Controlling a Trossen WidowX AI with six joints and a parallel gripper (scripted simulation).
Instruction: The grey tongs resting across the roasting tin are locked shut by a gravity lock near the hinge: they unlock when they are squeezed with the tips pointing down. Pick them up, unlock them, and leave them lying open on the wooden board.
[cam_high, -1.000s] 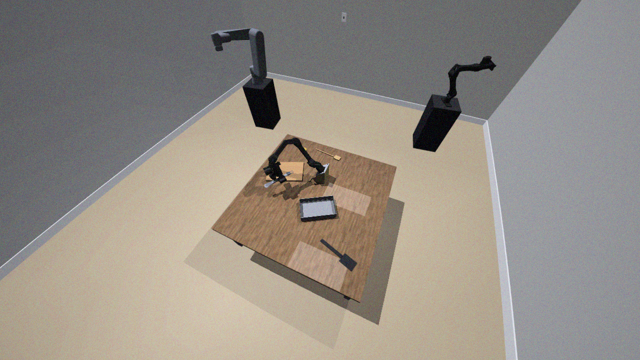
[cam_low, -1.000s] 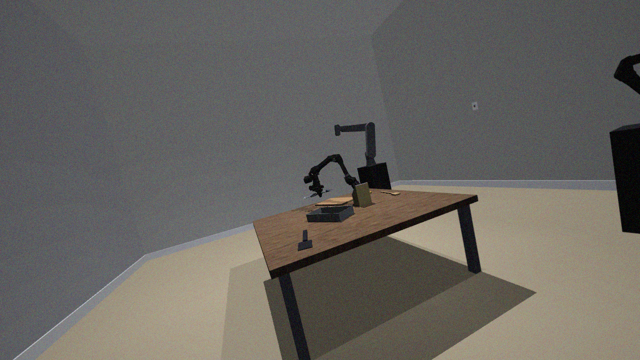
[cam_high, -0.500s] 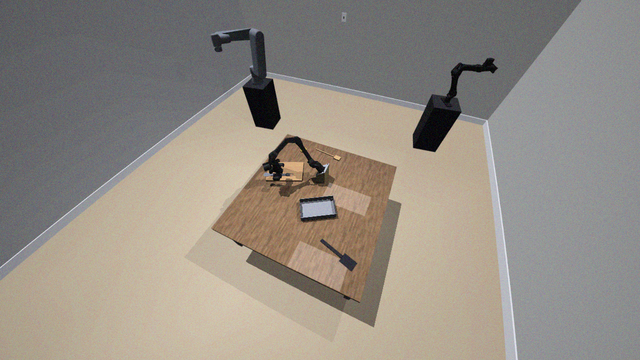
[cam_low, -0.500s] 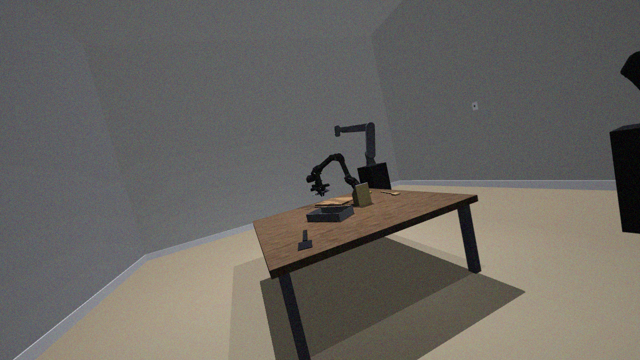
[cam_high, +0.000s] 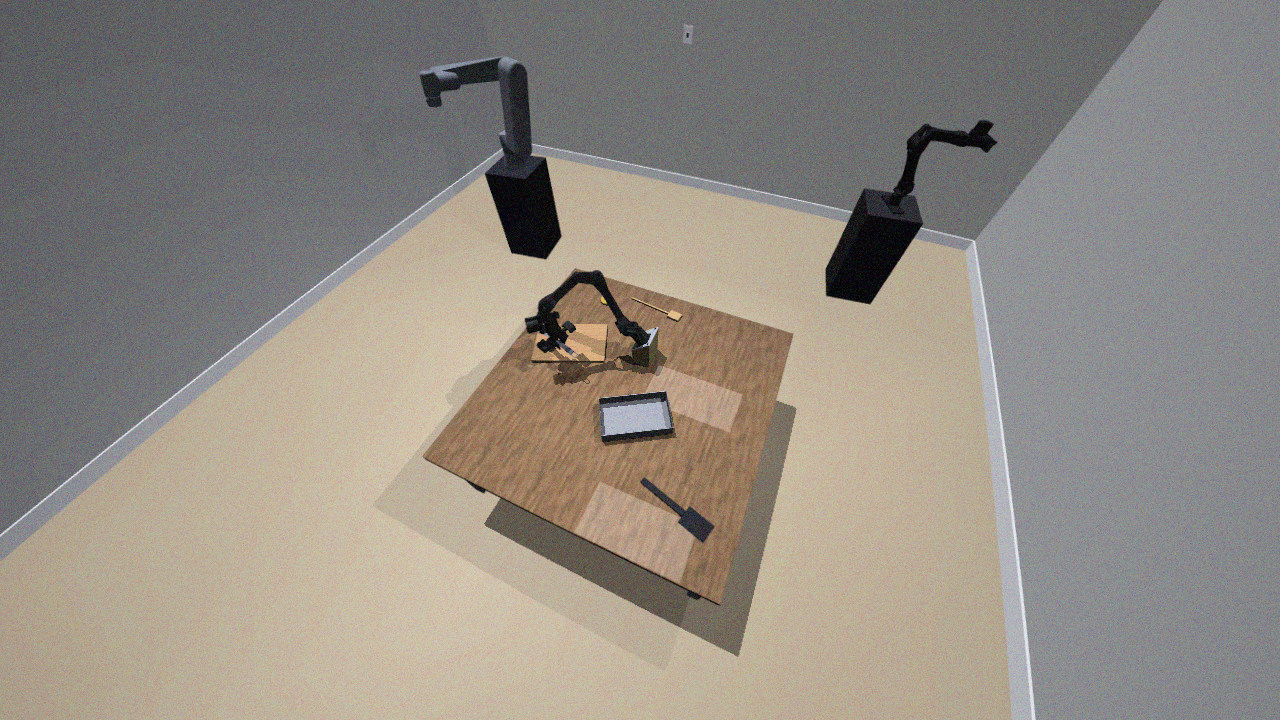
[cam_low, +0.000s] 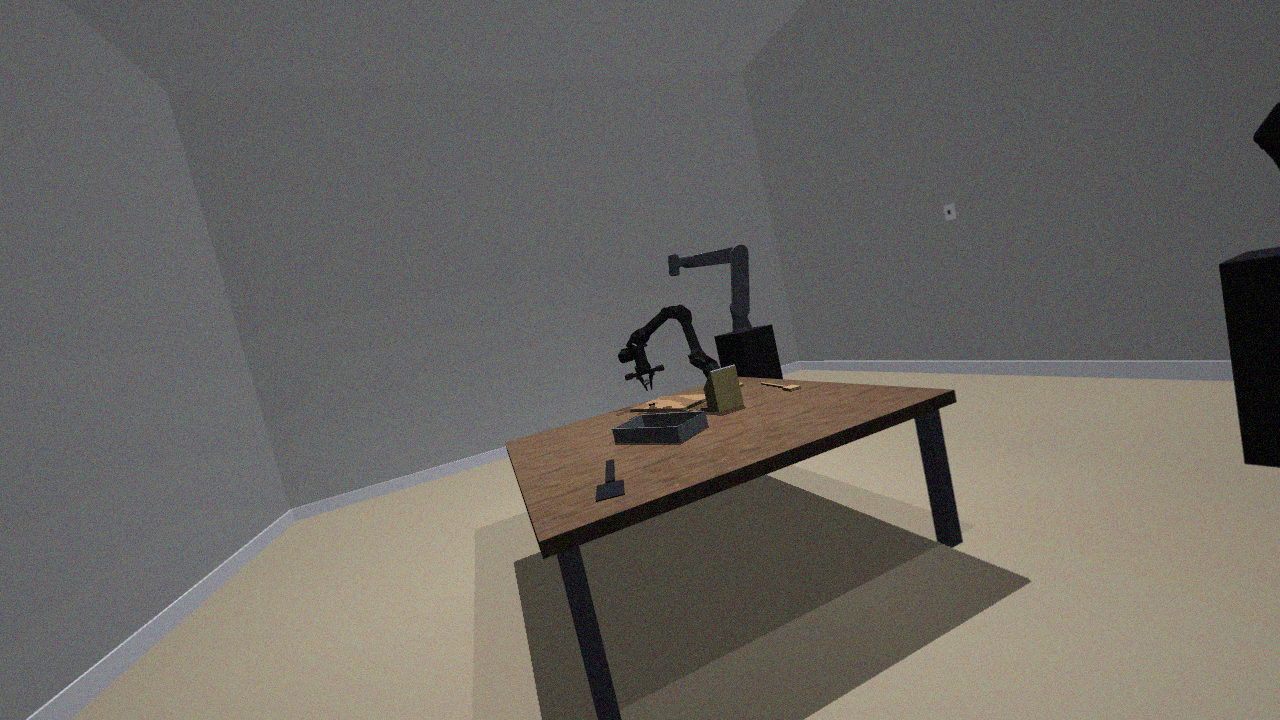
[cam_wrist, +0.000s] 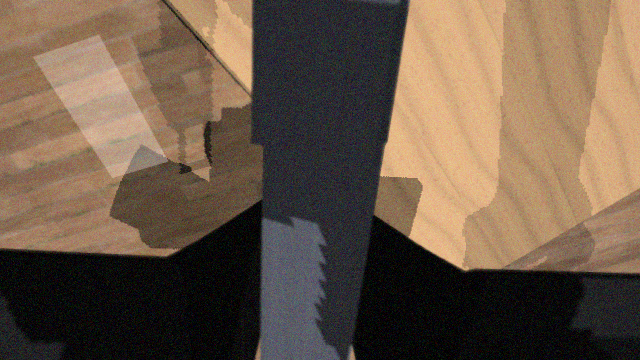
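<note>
Right now the light wooden board is 110 mm behind my gripper tip, 90 mm below it and 10 mm to the right of it. Round my gripper tip: roasting tin (420 mm to the left, 210 mm ahead, 70 mm below); black spatula (690 mm to the left, 540 mm ahead, 100 mm below); yellow piece (450 mm behind, 90 mm below, 60 mm to the left).
</note>
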